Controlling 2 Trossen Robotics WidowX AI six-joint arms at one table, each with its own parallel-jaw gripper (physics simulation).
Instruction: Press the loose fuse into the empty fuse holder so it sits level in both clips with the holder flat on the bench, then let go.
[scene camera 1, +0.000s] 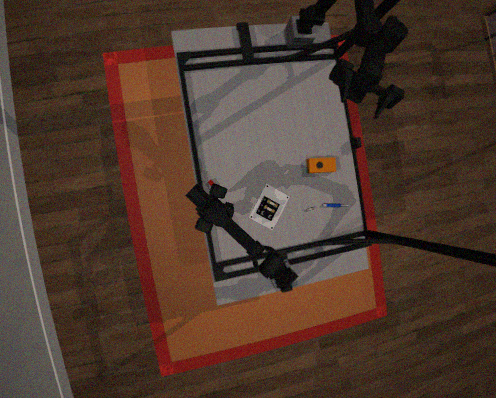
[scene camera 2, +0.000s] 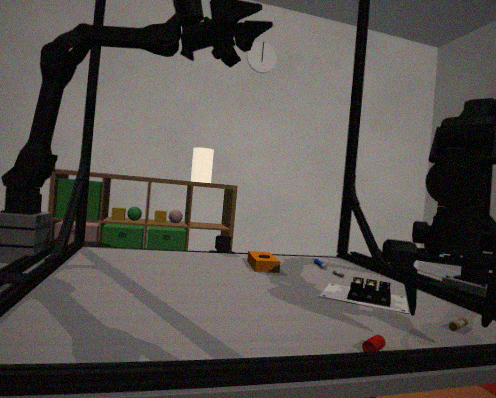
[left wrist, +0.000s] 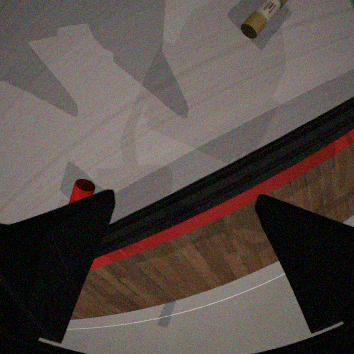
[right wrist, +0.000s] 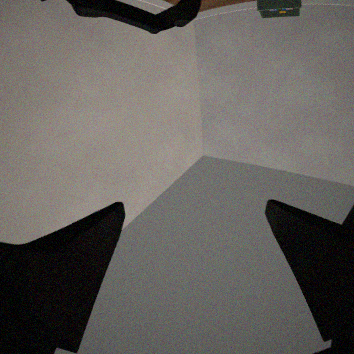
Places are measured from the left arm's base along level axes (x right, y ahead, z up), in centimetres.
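Where they show: left gripper, between the fingertips: (scene camera 2: 447, 320) (left wrist: 187, 199); right gripper, between the fingertips: (scene camera 1: 359, 110) (scene camera 2: 267, 15) (right wrist: 196, 208); left arm's base, origin of its link: (scene camera 2: 473, 280); right arm's base, origin of its link: (scene camera 1: 303, 26) (scene camera 2: 21, 212).
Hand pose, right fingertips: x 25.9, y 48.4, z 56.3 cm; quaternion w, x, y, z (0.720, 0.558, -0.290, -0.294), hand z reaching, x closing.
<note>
Things, the pixels of their centre, and the offset from my right fingertips. "*": a spot on its surface instead.
- loose fuse, middle of its body: (left wrist: 265, 10) (scene camera 2: 458, 324) dx -36.0, dy -22.5, dz -59.7 cm
- white plate, a spot on its surface: (scene camera 2: 330, 291) * dx -12.1, dy -15.0, dz -60.2 cm
- red cylinder, middle of its body: (left wrist: 80, 198) (scene camera 2: 374, 344) (scene camera 1: 212, 183) dx -36.0, dy +0.0, dz -59.5 cm
- orange block, middle of its body: (scene camera 2: 262, 260) (scene camera 1: 321, 165) dx +12.6, dy -13.2, dz -58.7 cm
- blue tool, middle of its body: (scene camera 2: 317, 262) (scene camera 1: 336, 205) dx +12.2, dy -33.3, dz -59.7 cm
- small grey piece, middle of its body: (scene camera 2: 338, 273) (scene camera 1: 309, 209) dx -0.7, dy -29.0, dz -59.9 cm
The loose fuse (scene camera 2: 458, 324) (left wrist: 262, 16), a brass-ended cylinder with a pale label, lies on the bench; the left arm hides it in scene camera 1. The black fuse holder (scene camera 1: 268, 208) (scene camera 2: 370, 294) sits on a white plate (scene camera 1: 281, 196) (scene camera 2: 330, 291) that looks flat on the bench. Two tan bars show in it from above, and another bay looks dark. My left gripper (scene camera 1: 210, 208) (scene camera 2: 449, 315) (left wrist: 187, 199) is open and empty, pointing down near the fuse, which lies beyond the fingertips in the left wrist view. My right gripper (scene camera 1: 390, 105) (scene camera 2: 266, 15) (right wrist: 196, 208) is open and empty, high up.
A red cylinder (scene camera 1: 210, 182) (scene camera 2: 374, 343) (left wrist: 83, 190) lies near the bench edge. An orange block (scene camera 1: 327, 165) (scene camera 2: 263, 261), a blue tool (scene camera 1: 332, 205) (scene camera 2: 320, 263) and a small grey piece (scene camera 1: 310, 208) (scene camera 2: 338, 273) lie beyond the holder. Black frame bars border the bench.
</note>
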